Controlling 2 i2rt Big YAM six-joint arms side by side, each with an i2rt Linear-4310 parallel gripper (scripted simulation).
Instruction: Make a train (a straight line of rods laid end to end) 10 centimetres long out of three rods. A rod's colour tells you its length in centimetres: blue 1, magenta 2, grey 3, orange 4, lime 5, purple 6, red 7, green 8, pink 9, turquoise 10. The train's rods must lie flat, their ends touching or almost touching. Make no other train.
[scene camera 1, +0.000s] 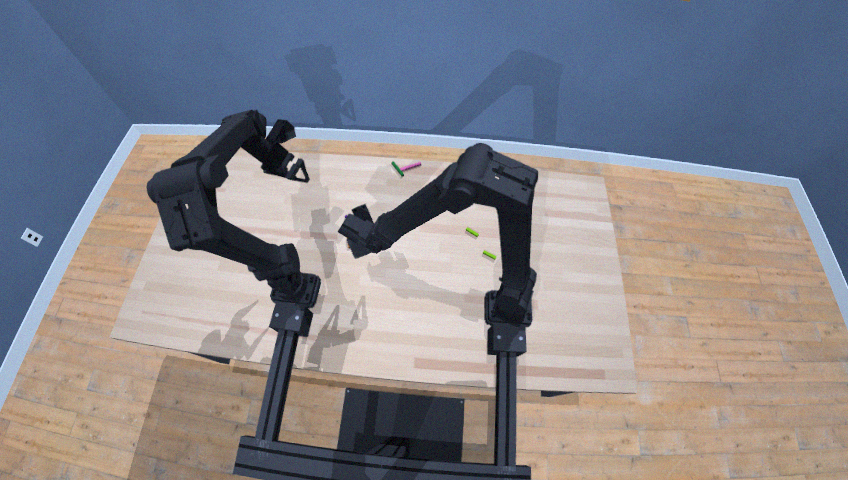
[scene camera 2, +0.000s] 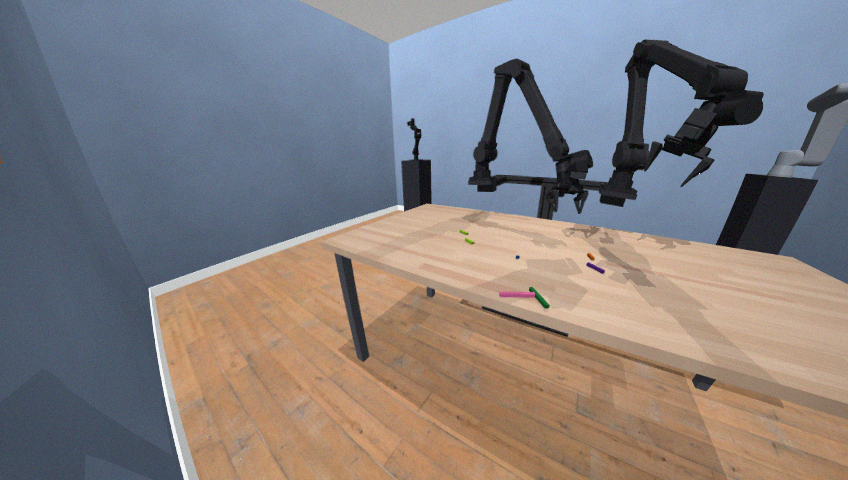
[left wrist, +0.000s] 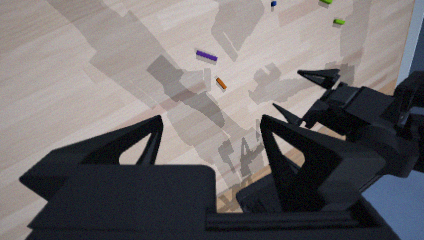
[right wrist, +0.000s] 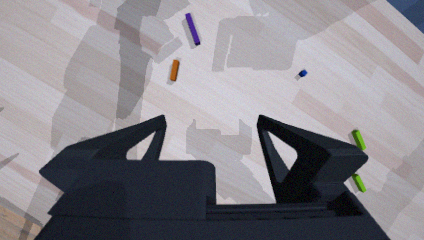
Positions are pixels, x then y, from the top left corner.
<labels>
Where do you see my left gripper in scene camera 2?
662, 178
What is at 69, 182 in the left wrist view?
My left gripper.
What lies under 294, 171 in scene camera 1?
My left gripper.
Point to my right gripper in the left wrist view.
284, 88
</labels>
